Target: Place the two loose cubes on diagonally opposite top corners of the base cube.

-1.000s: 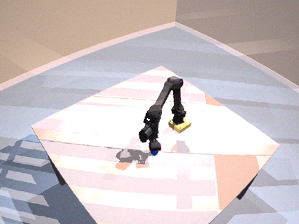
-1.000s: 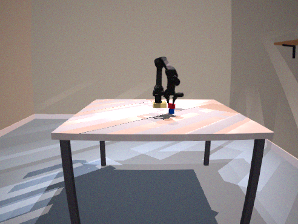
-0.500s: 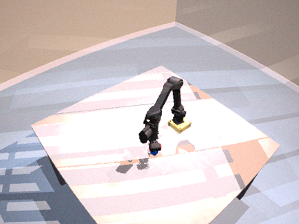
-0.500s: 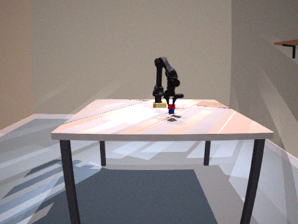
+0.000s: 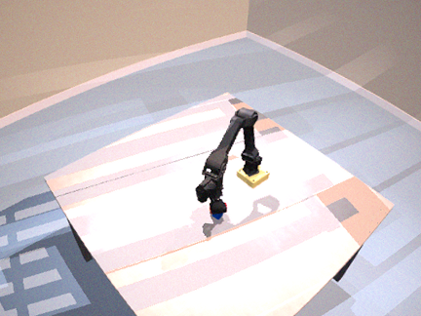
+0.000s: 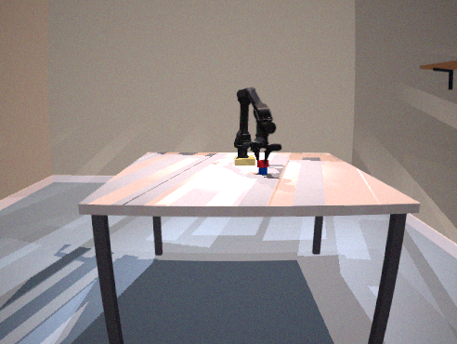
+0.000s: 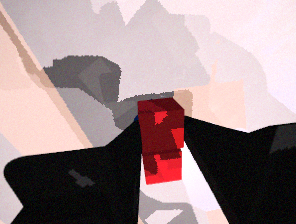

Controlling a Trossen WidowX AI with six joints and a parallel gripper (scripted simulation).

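My gripper tip is 4 cm above the blue cube, 2 cm past it and 1 cm to the right of it.
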